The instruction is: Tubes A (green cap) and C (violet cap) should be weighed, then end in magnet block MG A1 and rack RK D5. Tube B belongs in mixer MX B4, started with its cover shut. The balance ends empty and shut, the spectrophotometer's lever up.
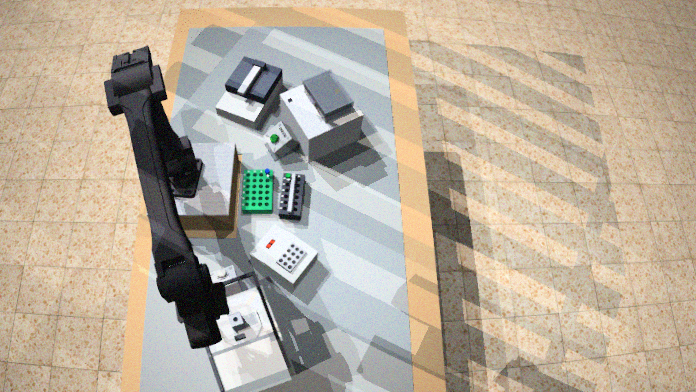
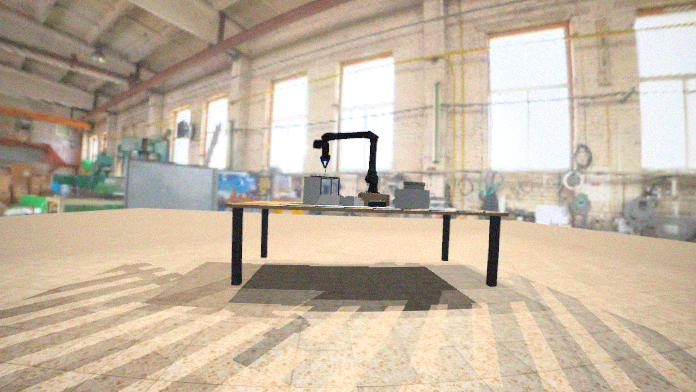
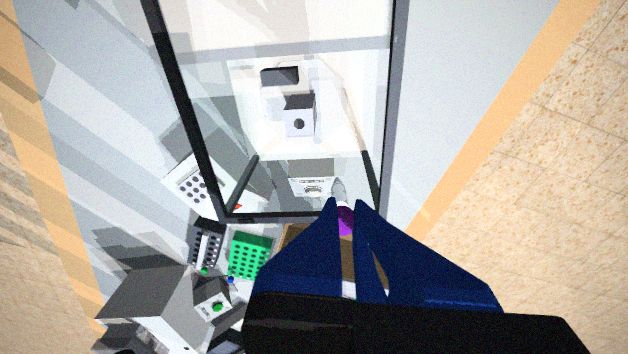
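Observation:
My gripper is shut on tube C, held by its violet cap with the clear body pointing down. It hangs above the near end of the balance, a black-framed glass case; a white holder block with one hole stands inside. The case's far part looks covered by a pane. Green-capped tube A stands in a corner hole of the dark magnet block. A blue-capped tube, probably B, stands in a corner of the green rack.
A white block with several holes and a red display stands beside the balance. A white device with a dark lid, a large white box with a grey top and a small box with a green knob stand beyond the racks.

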